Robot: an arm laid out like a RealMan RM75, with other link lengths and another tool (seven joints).
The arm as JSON. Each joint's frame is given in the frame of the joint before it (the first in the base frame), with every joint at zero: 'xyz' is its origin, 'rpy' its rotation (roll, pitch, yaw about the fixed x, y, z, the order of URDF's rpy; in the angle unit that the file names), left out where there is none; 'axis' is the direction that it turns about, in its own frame. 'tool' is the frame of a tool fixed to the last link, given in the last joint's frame.
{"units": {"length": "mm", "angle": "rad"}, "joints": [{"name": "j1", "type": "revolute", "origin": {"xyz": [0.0, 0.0, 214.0]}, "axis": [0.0, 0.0, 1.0]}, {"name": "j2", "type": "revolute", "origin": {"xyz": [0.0, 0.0, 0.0]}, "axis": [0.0, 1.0, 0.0]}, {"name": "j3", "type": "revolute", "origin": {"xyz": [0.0, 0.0, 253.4]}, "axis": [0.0, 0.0, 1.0]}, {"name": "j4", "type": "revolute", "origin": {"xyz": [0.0, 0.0, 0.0]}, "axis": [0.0, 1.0, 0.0]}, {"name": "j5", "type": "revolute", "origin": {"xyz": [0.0, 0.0, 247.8]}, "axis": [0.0, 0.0, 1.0]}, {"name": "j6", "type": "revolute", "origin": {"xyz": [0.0, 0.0, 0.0]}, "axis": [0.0, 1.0, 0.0]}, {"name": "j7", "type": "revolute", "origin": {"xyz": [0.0, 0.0, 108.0]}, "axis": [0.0, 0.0, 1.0]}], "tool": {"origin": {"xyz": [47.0, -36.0, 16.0], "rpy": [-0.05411, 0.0, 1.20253]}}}
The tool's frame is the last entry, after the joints.
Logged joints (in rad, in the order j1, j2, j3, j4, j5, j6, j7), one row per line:
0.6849, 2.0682, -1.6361, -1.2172, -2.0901, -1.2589, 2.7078
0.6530, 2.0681, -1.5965, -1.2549, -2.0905, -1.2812, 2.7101
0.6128, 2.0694, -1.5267, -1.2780, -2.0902, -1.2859, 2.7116
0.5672, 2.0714, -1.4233, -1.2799, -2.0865, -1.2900, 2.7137
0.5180, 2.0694, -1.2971, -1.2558, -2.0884, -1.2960, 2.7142
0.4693, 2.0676, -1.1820, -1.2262, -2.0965, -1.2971, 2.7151
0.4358, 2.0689, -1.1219, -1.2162, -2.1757, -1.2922, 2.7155
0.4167, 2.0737, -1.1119, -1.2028, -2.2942, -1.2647, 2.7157
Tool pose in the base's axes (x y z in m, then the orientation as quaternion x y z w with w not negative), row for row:
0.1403, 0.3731, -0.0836, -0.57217, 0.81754, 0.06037, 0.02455
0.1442, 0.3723, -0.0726, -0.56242, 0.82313, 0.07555, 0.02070
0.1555, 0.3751, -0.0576, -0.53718, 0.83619, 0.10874, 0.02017
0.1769, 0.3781, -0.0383, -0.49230, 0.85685, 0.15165, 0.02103
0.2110, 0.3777, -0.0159, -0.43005, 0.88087, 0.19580, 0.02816
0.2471, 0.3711, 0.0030, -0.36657, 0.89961, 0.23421, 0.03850
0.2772, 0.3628, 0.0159, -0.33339, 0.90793, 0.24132, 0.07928
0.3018, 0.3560, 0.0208, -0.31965, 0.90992, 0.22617, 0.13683
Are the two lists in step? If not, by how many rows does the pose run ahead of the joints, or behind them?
They are in step.
